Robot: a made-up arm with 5 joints.
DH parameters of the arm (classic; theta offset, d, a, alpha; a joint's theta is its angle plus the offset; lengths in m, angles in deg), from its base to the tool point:
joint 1: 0 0.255 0 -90
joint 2: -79.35 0 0.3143 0
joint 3: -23.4 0 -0.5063 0
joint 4: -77.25 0 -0.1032 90
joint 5: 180 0.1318 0 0
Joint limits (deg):
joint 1: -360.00..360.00
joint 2: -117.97..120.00
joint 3: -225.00..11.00
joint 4: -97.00..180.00
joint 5: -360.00..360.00
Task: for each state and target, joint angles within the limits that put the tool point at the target. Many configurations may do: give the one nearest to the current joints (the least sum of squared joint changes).
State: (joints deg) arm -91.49 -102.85 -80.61 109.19 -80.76
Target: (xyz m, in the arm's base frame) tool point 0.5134 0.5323 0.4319
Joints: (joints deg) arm -133.96 -117.97 -126.49 121.42 -80.76
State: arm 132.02 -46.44 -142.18 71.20 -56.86
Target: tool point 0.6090 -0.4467 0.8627
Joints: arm 143.74 -65.50 -158.62 55.82 -56.86
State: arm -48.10 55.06 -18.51 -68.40 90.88
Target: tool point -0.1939 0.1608 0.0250
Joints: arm -39.67 90.75 10.94 -44.89 90.88
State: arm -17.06 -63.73 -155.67 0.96 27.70
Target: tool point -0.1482 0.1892 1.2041
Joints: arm -51.93 -32.73 -141.20 9.81 27.70
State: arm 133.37 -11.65 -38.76 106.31 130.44
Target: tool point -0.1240 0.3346 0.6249
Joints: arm 110.33 -44.62 -62.12 111.56 130.44
